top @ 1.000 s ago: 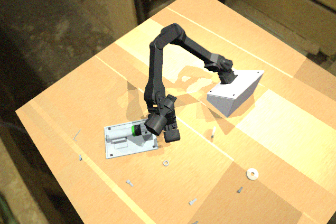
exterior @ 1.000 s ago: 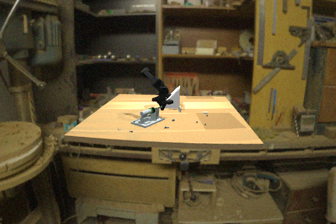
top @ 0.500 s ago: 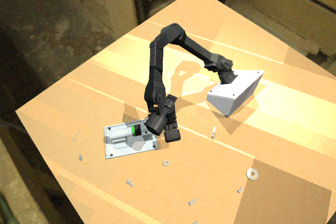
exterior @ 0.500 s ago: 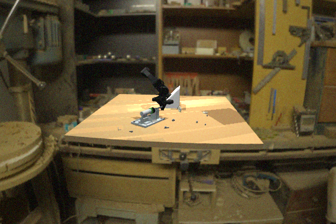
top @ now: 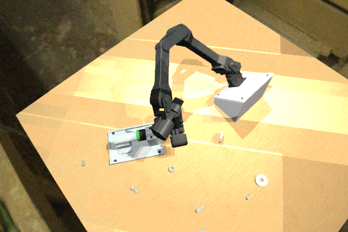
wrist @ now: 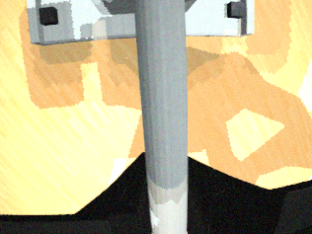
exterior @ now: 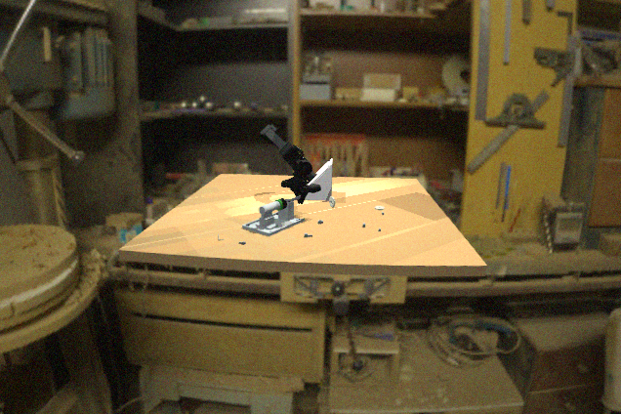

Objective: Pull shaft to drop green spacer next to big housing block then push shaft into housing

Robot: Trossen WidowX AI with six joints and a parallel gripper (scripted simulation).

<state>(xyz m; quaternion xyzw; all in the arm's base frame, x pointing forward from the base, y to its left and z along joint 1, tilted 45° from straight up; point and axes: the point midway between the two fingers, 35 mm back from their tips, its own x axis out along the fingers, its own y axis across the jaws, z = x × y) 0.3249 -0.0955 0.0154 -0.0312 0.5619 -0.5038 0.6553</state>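
The grey shaft is 60 mm ahead of my gripper tip, 50 mm to the right of it and 30 mm above it. Also, from my gripper tip: green spacer 120 mm ahead, 100 mm to the right, 30 mm above; then allen key 300 mm ahead, 320 mm to the right, 40 mm below.
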